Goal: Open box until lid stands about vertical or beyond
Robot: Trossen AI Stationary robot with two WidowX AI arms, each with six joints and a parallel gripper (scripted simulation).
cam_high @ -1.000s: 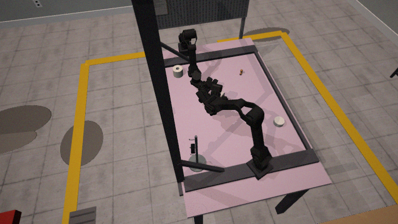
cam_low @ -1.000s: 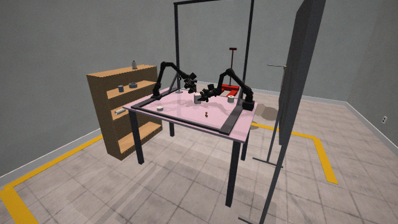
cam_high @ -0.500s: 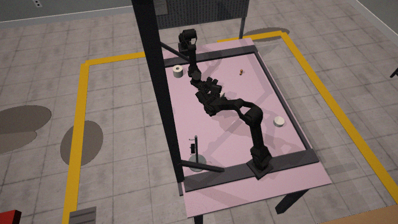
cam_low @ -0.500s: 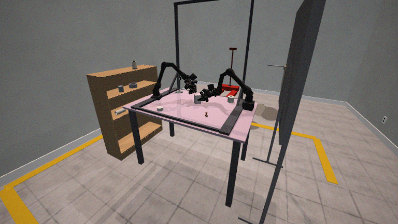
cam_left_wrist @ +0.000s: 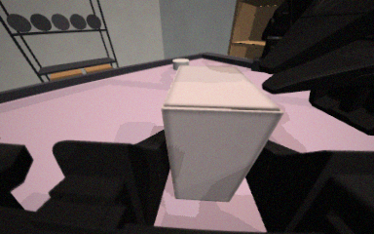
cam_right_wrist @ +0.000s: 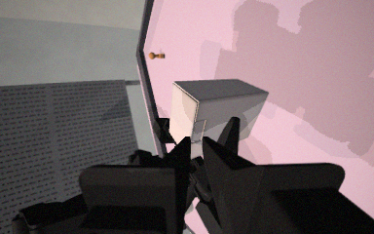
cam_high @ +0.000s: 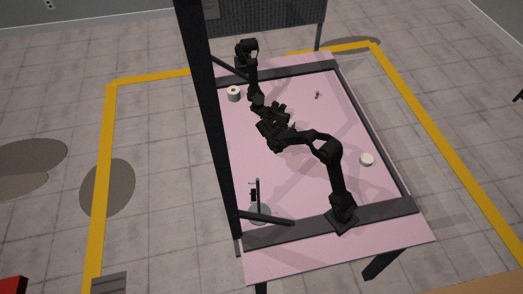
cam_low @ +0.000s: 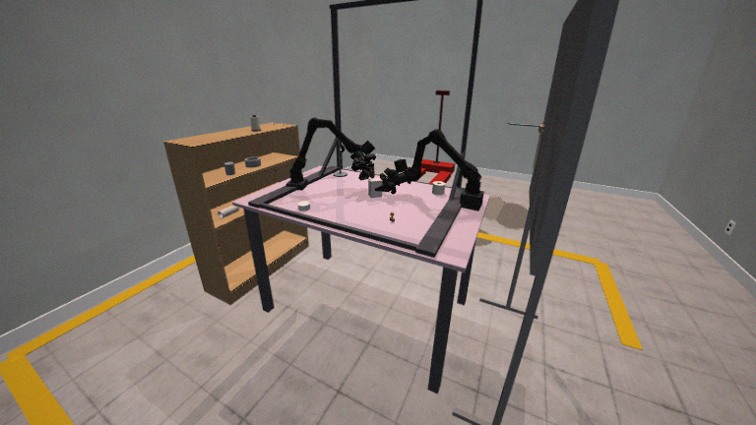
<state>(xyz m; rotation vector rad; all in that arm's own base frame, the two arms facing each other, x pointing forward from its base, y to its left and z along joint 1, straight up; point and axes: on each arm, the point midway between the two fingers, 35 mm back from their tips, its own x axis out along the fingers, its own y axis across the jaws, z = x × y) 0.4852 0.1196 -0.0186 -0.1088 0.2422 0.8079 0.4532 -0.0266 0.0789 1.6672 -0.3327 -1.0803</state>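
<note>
My left gripper is now 10 mm short of the carton, 20 mm to the left of it and 10 mm below it. The rest, counted from my left hand: orange object 280 mm ahead, 130 mm to the left, 40 mm below; thin stand 300 mm behind, 340 mm to the right, 80 mm above.
</note>
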